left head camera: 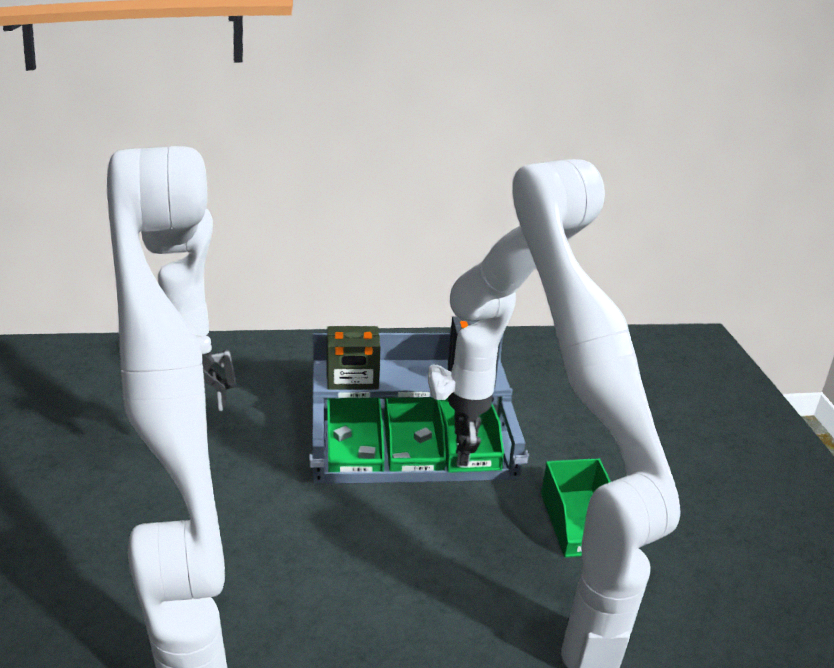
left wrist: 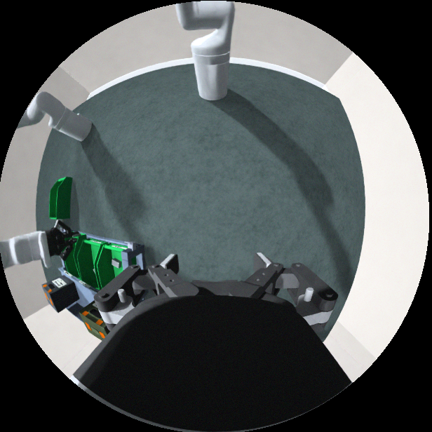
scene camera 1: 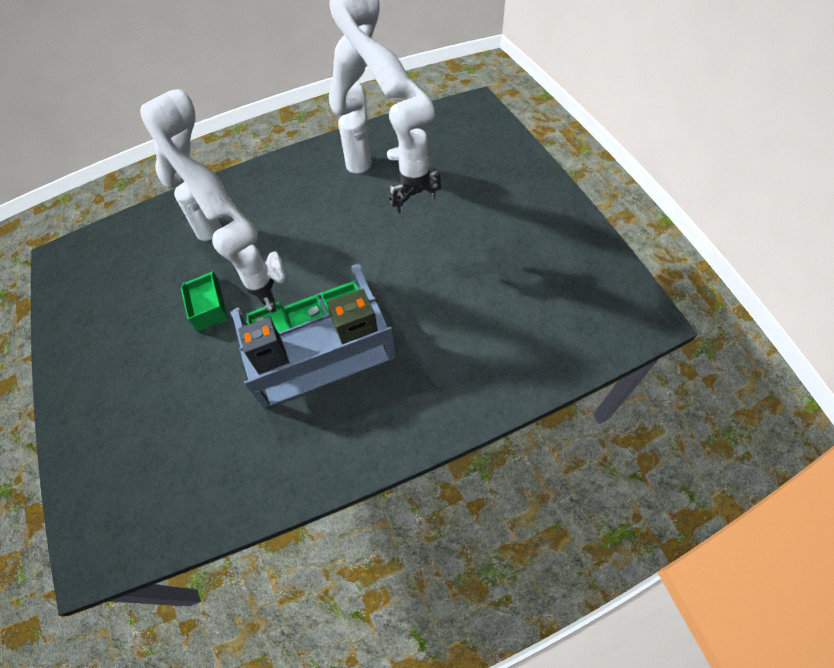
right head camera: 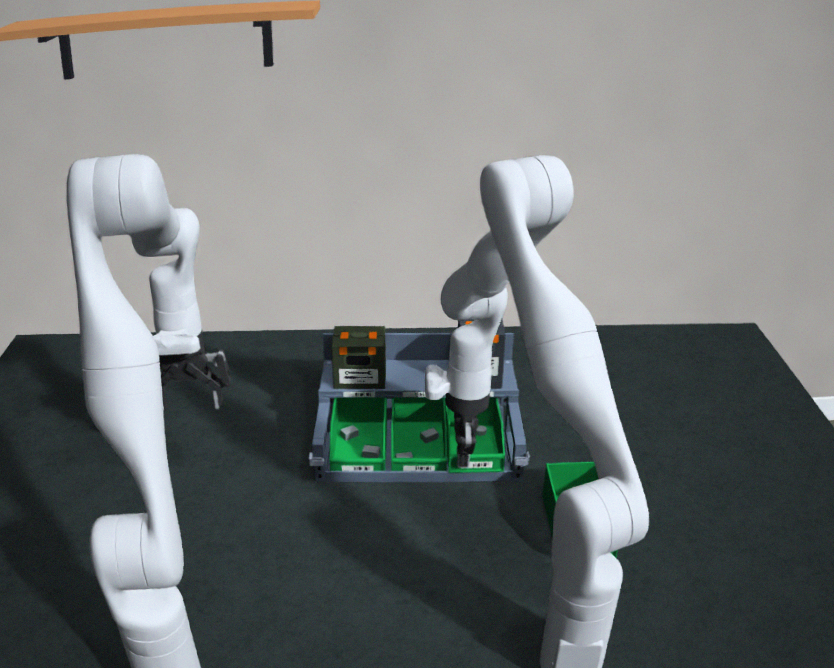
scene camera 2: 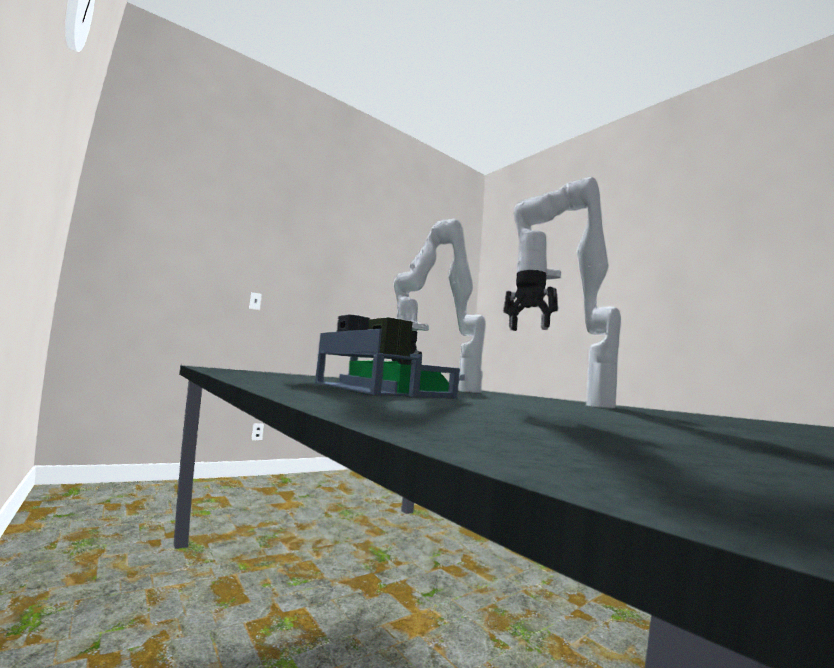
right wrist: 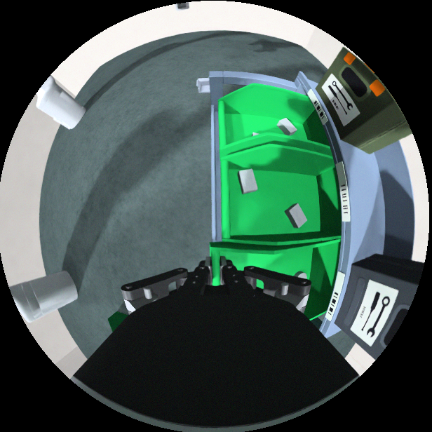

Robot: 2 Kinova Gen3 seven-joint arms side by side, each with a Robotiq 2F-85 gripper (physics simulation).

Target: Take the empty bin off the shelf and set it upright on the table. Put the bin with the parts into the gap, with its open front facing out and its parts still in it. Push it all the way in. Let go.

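Places are measured from the left arm's base along level axes (x ahead, y left, z up), in centimetres.
Pixels of known places: left gripper, fingertip midpoint: (scene camera 1: 415, 206) (right head camera: 190, 407) (scene camera 2: 528, 330); right gripper, fingertip midpoint: (left head camera: 461, 463) (scene camera 1: 273, 308) (right head camera: 462, 464); left arm's base, link origin: (scene camera 1: 358, 164) (scene camera 2: 600, 406); right arm's base, link origin: (left head camera: 591, 655) (scene camera 1: 208, 230) (right head camera: 571, 662) (scene camera 2: 468, 391).
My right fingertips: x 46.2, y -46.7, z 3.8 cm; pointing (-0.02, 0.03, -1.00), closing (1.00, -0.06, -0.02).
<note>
Ahead of a thing's pixels: the offset from my right fingertips to its top centre.
The bin with the parts @(dy -3.0, dx +7.9, dz +5.5 cm) (left head camera: 490, 450) (right head camera: 490, 448) (right wrist: 270, 260) is upright in the right-hand bay of the blue-grey shelf (left head camera: 417, 477) (scene camera 1: 316, 382), open front outward. A grey part @(dy -5.3, dx +12.8, dz -1.5 cm) (right head camera: 481, 430) shows inside. Its front edge stands slightly forward of its neighbours' in the right wrist view. My right gripper (left head camera: 464, 459) (right wrist: 215, 263) is shut on its front rim. The empty bin @(dy -18.3, dx -14.8, dz +3.7 cm) (left head camera: 574, 480) (scene camera 1: 203, 299) (left wrist: 61, 199) stands upright on the table, right of the shelf in the left head view. My left gripper (scene camera 1: 416, 204) (scene camera 2: 529, 327) (left wrist: 215, 262) is open and empty, high above the table.
Two green bins with grey parts @(dy +18.2, dx +10.7, dz +4.3 cm) (left head camera: 355, 417) @(dy +7.1, dx +9.9, dz +4.3 cm) (left head camera: 412, 417) fill the other bays. An olive case @(dy +17.5, dx +20.5, dz +16.1 cm) (left head camera: 353, 368) (scene camera 1: 353, 316) and a dark case @(dy -5.5, dx +18.2, dz +18.6 cm) (scene camera 1: 263, 344) (right wrist: 382, 305) stand on the shelf's upper deck. The right arm passes close above the dark case.
</note>
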